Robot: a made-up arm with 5 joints.
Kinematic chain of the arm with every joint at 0, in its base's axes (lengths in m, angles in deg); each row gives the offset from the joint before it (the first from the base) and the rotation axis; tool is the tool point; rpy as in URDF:
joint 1: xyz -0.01 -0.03 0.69 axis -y
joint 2: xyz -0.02 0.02 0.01 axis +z
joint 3: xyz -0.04 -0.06 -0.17 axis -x
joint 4: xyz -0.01 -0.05 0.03 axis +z
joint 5: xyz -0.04 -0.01 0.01 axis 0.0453 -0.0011 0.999
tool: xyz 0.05 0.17 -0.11 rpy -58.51 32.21 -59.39
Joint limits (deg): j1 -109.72..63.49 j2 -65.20..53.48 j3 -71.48..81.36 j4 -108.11..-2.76 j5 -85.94..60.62
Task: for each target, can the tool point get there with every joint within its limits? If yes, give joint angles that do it. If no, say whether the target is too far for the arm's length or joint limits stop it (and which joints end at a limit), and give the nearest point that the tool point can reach.
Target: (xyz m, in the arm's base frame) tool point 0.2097 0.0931 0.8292
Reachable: no: joint limits stop it (at a limit: joint 1, joint 2, joint 3, joint 4) | nearest point 0.1921 0.0192 0.7703 | short by 0.096 m
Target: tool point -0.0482 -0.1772 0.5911
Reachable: yes | joints -60.24 7.56 66.17 -31.67 -68.37
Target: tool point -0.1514 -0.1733 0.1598
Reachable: no: too far | nearest point -0.1059 -0.1158 0.3306 | short by 0.186 m
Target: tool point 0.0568 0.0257 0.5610
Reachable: yes | joints 4.74 -56.20 -36.70 -53.73 38.71
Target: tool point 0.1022 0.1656 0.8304
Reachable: no: joint limits stop it (at a limit: joint 1, joint 3, joint 5) | nearest point -0.0242 0.1113 0.8264 | short by 0.138 m
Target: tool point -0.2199 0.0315 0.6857
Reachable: yes | joints -88.78 24.04 -15.25 -15.11 -14.17
